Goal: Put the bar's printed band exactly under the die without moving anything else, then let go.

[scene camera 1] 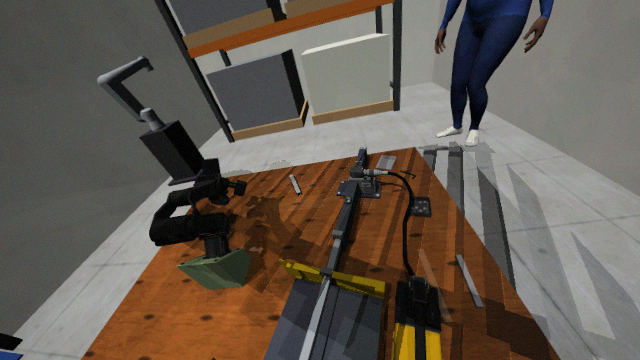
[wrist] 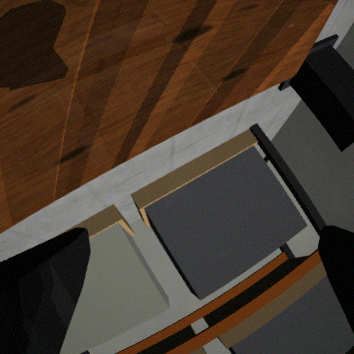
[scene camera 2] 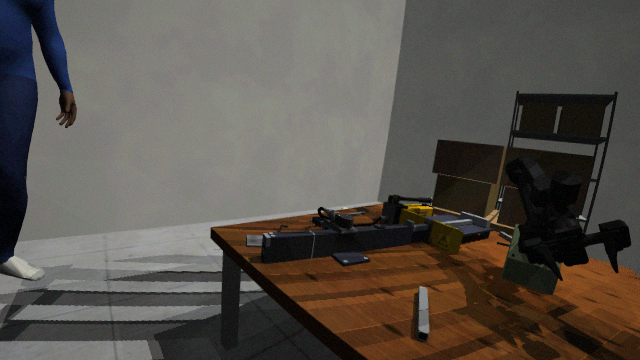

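A short light-grey bar lies flat on the wooden table, apart from the long dark rail. Its printed band cannot be made out. A dark unit with a cable sits at the rail; the die cannot be made out on it. My gripper is open and empty, raised above the table on the arm's side of the bar. In the wrist view its dark fingers stand wide apart, and the bar does not show there.
A yellow plate crosses the rail near a dark grey bed. A black-and-yellow box and a thin grey strip are at the right. The arm stands on a green base. A person stands beyond the table.
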